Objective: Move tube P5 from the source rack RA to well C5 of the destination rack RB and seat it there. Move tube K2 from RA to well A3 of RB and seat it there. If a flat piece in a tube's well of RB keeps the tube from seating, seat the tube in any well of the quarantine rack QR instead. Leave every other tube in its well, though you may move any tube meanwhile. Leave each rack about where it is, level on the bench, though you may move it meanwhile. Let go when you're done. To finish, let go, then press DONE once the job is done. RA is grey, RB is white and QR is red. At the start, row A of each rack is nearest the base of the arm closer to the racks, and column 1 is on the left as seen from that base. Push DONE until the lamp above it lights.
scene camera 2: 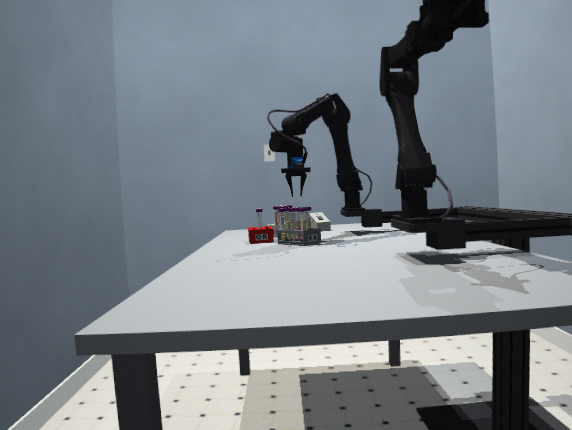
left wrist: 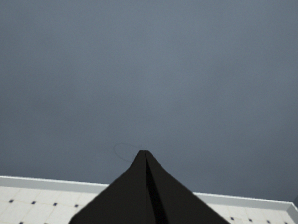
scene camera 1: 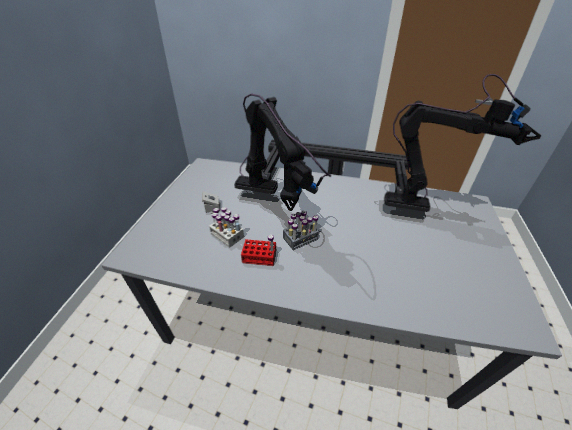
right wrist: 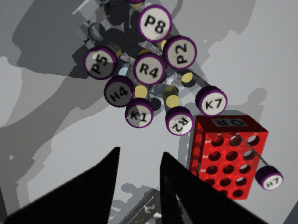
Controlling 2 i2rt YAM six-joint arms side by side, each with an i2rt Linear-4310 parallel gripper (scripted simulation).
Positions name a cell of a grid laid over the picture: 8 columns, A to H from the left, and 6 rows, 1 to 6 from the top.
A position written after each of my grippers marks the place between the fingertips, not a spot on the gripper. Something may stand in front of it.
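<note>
Red rack QR (scene camera 1: D4), (right wrist: F4); out of frame in the left wrist view. Tube (right wrist: C2). Another tube (right wrist: H5). My right gripper (right wrist: D5). My left gripper (left wrist: D5).
</note>
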